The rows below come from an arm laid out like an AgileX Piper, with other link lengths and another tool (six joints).
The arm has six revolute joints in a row. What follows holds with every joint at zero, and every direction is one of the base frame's.
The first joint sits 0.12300 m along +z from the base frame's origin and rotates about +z.
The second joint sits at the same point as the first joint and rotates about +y.
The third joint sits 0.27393 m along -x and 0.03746 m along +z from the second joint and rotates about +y.
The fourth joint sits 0.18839 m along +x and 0.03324 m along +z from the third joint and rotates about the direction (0.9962, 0, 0.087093).
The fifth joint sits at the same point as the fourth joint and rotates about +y.
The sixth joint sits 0.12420 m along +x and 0.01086 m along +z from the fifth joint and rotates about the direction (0.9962, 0, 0.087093).
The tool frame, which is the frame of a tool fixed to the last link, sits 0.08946 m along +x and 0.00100 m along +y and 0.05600 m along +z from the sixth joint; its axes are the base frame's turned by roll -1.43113, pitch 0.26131 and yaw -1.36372 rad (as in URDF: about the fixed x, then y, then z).
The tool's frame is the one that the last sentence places.
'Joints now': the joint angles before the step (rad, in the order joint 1, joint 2, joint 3, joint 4, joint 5, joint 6). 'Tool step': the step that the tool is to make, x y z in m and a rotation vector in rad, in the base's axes. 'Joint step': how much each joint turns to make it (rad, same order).
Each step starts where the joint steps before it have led.
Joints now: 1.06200, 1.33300, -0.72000, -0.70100, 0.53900, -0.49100
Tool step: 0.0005, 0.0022, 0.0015, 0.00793, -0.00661, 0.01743
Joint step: -0.01085, -0.00015, 0.00030, 0.00373, -0.02303, -0.02261
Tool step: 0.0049, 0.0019, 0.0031, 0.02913, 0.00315, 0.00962
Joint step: -0.05228, 0.00041, -0.00040, 0.04919, -0.05717, -0.07338
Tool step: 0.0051, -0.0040, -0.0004, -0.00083, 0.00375, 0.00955
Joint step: -0.05754, -0.00029, -0.00006, 0.07494, -0.03149, -0.11768
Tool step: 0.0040, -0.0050, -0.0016, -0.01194, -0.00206, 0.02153
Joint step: -0.05522, 0.00005, 0.00201, 0.08214, -0.02616, -0.14026
